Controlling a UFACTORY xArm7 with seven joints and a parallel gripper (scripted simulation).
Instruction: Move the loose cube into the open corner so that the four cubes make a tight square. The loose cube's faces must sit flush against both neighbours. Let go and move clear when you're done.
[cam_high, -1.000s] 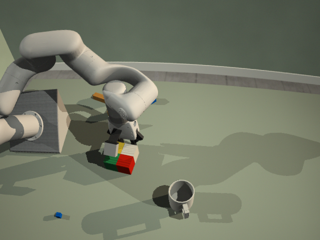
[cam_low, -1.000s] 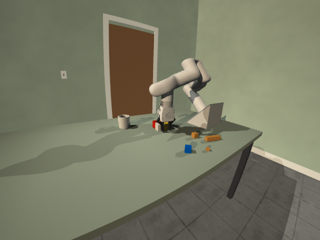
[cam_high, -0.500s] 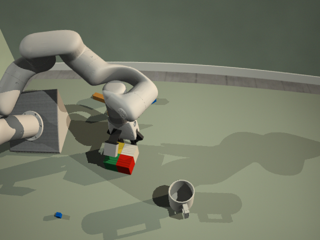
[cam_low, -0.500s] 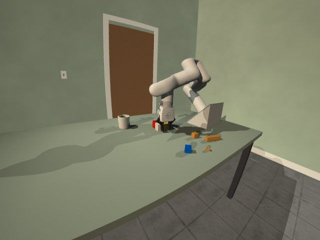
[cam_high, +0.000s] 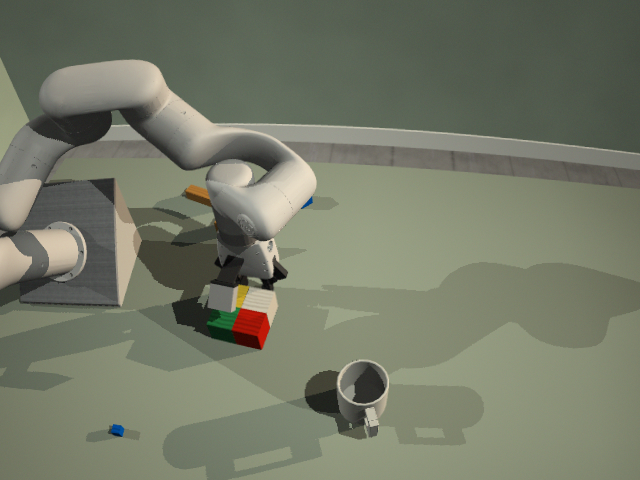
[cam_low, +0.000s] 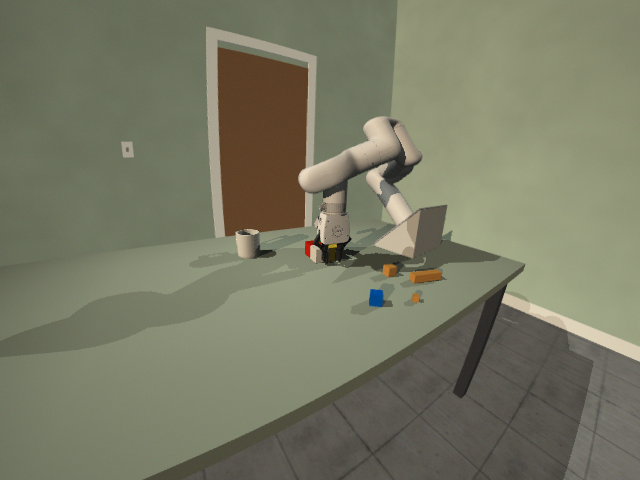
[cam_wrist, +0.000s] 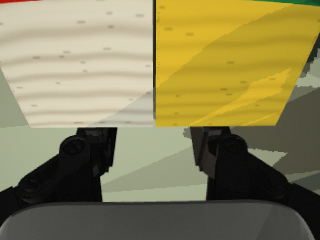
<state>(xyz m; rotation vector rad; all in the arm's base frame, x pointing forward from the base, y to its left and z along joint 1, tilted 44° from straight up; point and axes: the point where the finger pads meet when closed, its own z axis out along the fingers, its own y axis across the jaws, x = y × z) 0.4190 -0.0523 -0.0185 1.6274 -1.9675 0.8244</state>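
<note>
The beige cube lies 20 mm ahead of my hand and 50 mm to the right of it. Also, from my hand: long orange block 160 mm behind, 260 mm to the left, 10 mm below; red cube 10 mm ahead, 100 mm to the right; yellow cube 30 mm behind, 40 mm to the right.
</note>
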